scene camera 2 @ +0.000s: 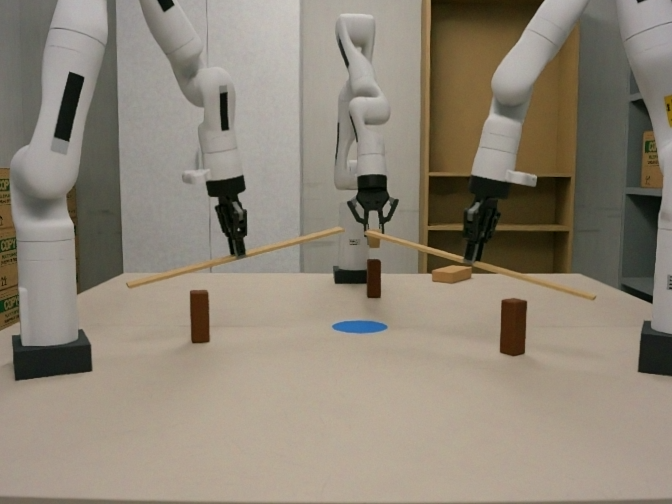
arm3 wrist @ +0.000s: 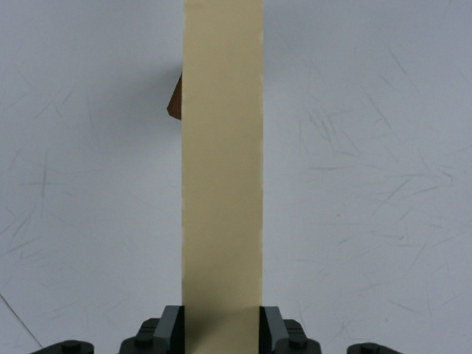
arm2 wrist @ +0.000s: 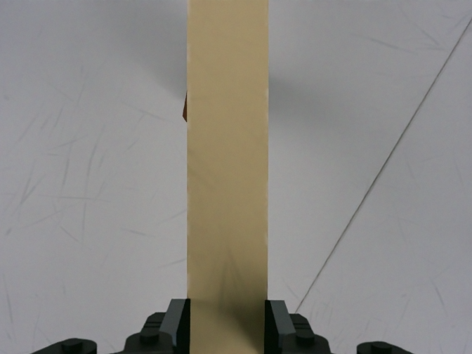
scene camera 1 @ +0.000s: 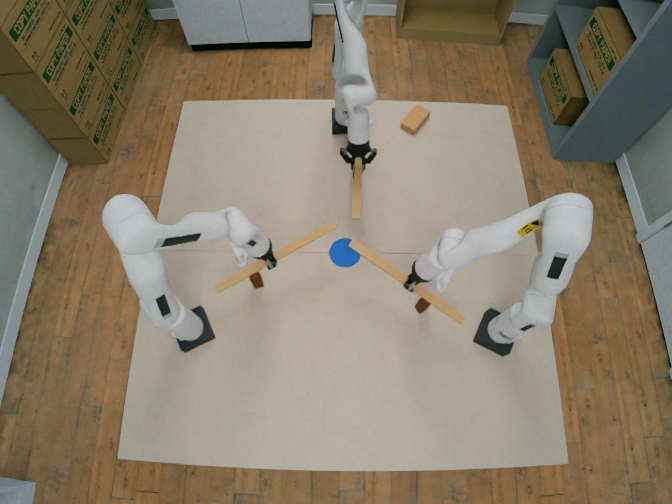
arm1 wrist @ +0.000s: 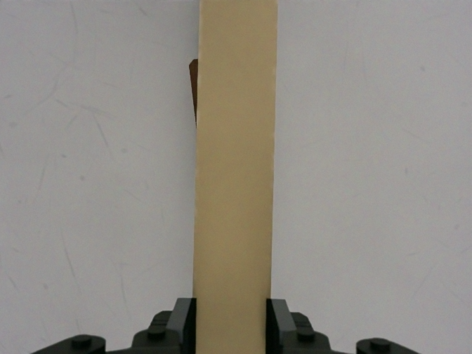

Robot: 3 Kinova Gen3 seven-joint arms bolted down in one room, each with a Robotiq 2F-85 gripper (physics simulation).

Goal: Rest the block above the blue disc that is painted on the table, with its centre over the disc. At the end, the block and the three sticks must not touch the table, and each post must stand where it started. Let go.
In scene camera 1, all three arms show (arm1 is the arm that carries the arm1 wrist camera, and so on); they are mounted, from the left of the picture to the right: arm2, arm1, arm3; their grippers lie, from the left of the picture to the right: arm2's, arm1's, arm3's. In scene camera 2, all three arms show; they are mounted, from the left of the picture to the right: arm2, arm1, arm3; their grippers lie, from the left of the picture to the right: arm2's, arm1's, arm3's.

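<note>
Arm1's gripper is shut on a stick. Arm2's gripper is shut on a stick; arm3's gripper is shut on a stick. These two tilt, inner ends up. All hang above brown posts: left, right, back, hidden in scene camera 1. The blue disc lies between. The orange block lies flat at the back.
The pale table carries the dark bases of arm2 at the left, arm3 at the right and arm1 at the back. Arm1's base is left of the block.
</note>
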